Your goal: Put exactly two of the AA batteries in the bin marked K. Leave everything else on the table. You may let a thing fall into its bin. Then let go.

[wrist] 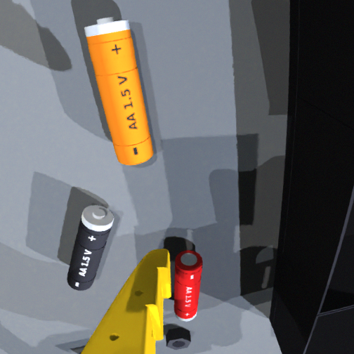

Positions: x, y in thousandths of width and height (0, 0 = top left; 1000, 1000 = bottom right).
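The robot's scene shows an orange AA battery (312, 129) together with a black bin block (863, 855).
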